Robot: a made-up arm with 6 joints.
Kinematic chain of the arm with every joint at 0, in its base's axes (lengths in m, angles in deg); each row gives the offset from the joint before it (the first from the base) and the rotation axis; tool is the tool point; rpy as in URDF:
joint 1: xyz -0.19 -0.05 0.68 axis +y
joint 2: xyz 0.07 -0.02 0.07 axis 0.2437 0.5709 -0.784
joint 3: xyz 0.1 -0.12 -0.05 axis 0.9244 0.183 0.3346
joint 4: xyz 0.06 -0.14 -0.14 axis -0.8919 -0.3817 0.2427
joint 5: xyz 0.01 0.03 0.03 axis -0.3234 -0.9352 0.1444
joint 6: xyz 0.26 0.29 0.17 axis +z
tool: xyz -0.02 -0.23 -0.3 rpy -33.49 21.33 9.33
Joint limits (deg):
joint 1: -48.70..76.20
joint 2: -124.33..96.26
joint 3: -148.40..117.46
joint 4: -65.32..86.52
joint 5: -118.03..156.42
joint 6: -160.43..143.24
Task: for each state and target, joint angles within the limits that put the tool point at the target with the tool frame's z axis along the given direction. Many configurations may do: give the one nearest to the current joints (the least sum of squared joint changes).
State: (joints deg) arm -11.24 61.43 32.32 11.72 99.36 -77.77
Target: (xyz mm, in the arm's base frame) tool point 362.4 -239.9 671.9 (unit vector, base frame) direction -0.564 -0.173 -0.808
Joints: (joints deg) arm -40.87 7.08 -17.61 60.45 129.53 -96.30
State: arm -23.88 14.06 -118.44 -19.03 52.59 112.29
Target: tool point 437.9 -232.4 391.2 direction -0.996 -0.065 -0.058
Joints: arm 14.54 9.54 -109.73 -11.46 83.49 123.38
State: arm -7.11 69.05 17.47 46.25 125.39 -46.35
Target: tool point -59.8 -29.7 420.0 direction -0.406 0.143 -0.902
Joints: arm -44.34 71.61 -5.05 82.26 143.76 -31.71
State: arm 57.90 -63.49 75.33 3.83 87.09 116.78
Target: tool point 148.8 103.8 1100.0 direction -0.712 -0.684 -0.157
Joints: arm 19.89 -55.48 102.73 17.98 77.62 70.95
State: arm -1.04 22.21 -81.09 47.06 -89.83 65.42
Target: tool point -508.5 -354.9 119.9 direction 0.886 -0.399 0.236
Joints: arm -5.48 60.33 -49.15 16.70 -89.50 83.63
